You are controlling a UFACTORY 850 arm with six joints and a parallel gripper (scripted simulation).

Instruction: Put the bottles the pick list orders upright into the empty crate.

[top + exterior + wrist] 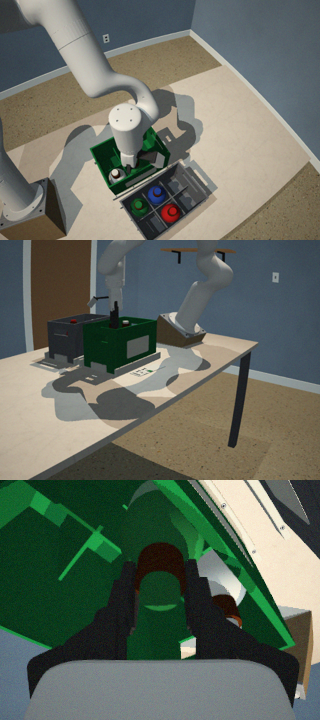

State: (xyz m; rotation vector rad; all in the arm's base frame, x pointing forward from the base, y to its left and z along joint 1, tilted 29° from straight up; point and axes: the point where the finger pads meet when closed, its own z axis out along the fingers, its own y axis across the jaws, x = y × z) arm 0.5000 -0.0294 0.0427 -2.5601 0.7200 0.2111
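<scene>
The green crate is 4 cm to the left of my hand and 9 cm below it. Round my hand: whitish bottle (8 cm behind, 2 cm to the right, 8 cm below); then blue bottle (4 cm ahead, 14 cm to the right, 8 cm below); then green bottle (4 cm behind, 17 cm to the right, 8 cm below).
</scene>
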